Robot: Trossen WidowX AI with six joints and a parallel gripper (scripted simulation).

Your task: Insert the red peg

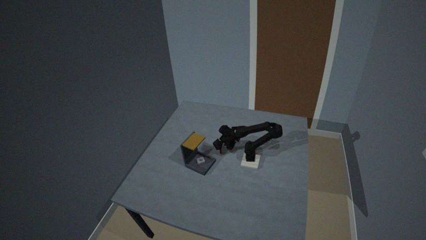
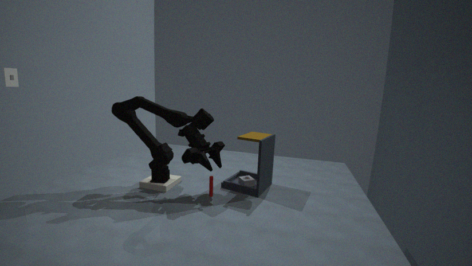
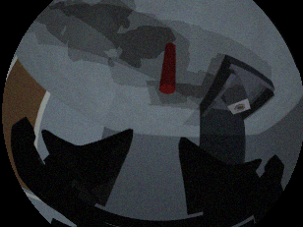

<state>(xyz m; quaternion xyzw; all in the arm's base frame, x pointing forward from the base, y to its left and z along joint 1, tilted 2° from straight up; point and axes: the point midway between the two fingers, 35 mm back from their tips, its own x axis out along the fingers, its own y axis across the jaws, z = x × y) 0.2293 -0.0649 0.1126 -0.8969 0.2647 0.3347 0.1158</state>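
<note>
Right now my gripper tip is 20 mm past the red peg, 20 mm to the right of it and 80 mm above it. Round my gripper tip: dark back wall 190 mm ahead, 100 mm to the left; yellow roof 140 mm ahead, 120 mm to the left, 110 mm above.
</note>
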